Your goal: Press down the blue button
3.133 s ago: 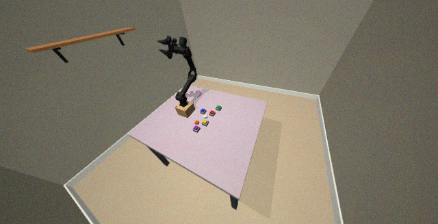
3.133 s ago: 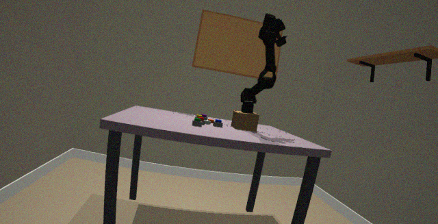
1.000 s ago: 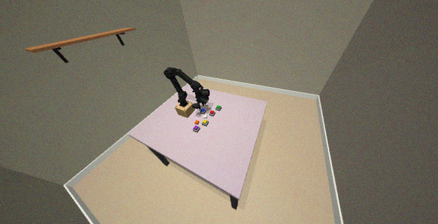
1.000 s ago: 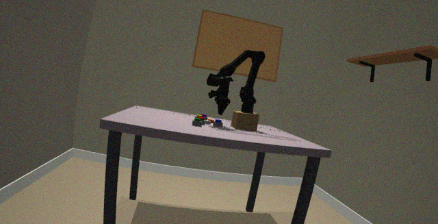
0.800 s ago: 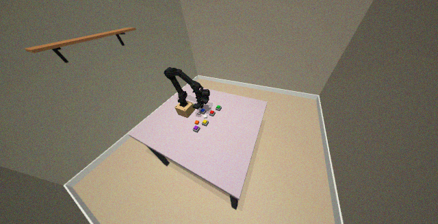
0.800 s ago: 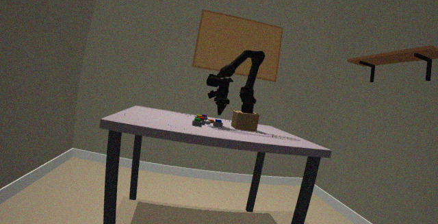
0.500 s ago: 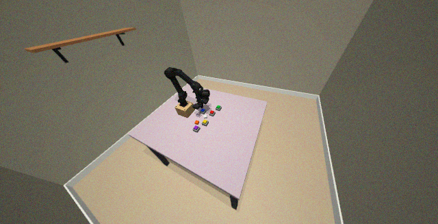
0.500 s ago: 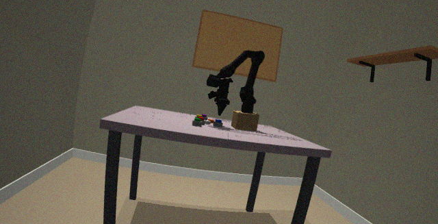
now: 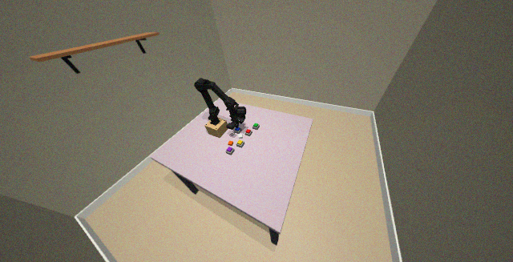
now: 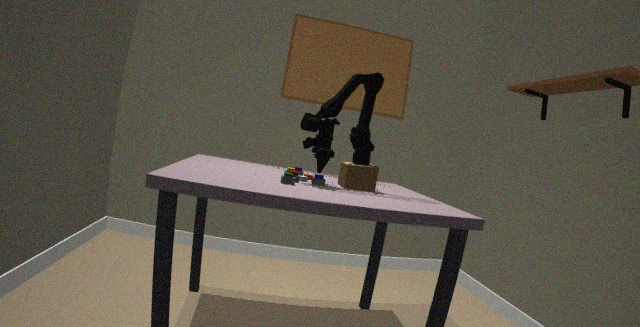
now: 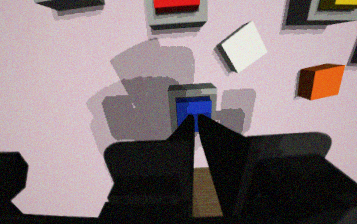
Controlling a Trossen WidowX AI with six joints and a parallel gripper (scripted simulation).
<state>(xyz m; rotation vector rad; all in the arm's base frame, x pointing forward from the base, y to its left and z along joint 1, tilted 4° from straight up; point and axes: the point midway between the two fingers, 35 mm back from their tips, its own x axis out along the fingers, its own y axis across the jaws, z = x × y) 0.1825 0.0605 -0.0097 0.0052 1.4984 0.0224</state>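
My gripper tip is now 6 cm short of the white block, 5 cm to the left of it and 4 cm above it. The rest, counted from my gripper tip: red button 10 cm ahead, 1 cm to the left, 1 cm below; blue button 1 cm below; orange block 14 cm to the right, 4 cm below, 2 cm ahead.
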